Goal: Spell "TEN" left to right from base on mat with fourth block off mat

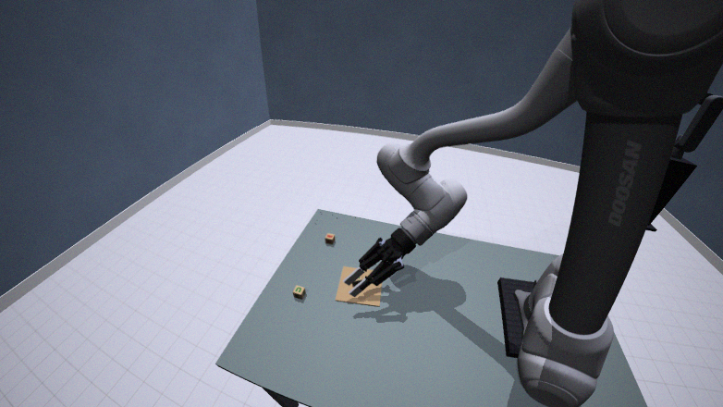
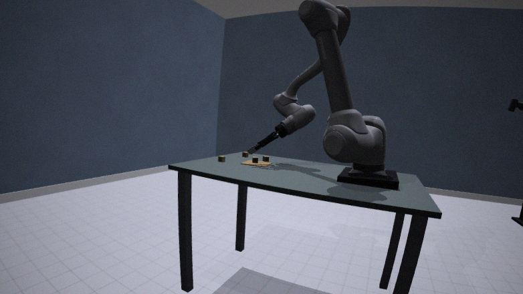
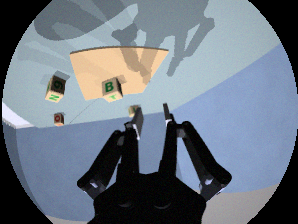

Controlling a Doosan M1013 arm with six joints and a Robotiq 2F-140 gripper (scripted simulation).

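The block is 1 cm ahead of my hand, 6 cm to the right of it and 7 cm below it. From my hand the other things lie so: tan mat (5 cm to the right, 8 cm below).
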